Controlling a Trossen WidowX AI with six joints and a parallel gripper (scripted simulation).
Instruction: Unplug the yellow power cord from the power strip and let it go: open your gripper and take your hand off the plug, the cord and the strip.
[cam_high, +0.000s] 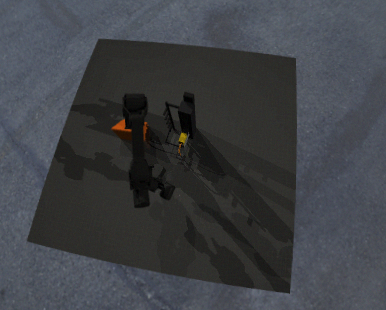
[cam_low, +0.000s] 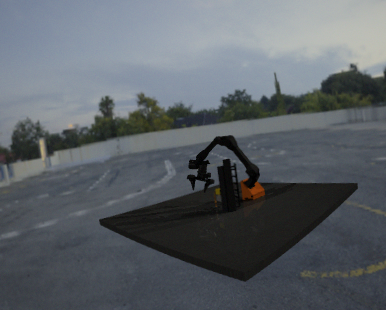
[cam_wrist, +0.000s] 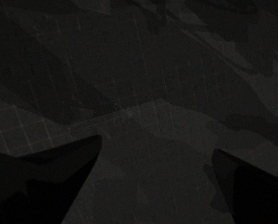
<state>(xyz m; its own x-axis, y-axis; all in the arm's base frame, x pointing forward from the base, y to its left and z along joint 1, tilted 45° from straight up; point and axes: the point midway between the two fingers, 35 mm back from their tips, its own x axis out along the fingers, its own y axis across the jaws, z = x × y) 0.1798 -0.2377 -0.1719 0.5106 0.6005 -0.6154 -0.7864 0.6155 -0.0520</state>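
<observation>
Right now my gripper tip is 6 cm short of the yellow plug, 25 cm to the right of it and 3 cm below it.
</observation>
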